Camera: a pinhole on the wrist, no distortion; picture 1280 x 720 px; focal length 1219.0 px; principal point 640.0 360.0 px. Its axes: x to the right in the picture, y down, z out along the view. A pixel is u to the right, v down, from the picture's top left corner.
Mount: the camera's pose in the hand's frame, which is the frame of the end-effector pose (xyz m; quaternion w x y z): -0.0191 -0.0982 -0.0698 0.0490 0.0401 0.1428 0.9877
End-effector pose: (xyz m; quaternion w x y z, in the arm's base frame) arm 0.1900 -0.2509 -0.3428 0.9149 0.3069 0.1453 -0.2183
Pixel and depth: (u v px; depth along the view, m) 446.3 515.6 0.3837
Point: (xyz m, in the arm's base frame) 0.2715 -0.4975 -0.1581
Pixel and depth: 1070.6 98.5 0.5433
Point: 0.2085 -0.3402 0.1388
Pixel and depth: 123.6 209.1 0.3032
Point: 0.3410 -0.4141 -0.2401
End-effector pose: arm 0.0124 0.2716 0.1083 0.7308 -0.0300 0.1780 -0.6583
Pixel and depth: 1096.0 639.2 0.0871
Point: -0.0695 0.2996 0.1630
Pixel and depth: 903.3 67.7 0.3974
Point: 0.2018 0.2889 0.3597
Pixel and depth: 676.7 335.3 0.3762
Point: 0.1134 0.2134 0.3726
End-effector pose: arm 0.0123 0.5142 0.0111 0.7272 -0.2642 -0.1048 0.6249
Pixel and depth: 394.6 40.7 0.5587
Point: -0.3147 0.7854 0.2361
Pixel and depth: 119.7 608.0 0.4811
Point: -0.0711 0.8235 0.3524
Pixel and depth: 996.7 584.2 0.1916
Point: 0.0010 0.4829 0.1656
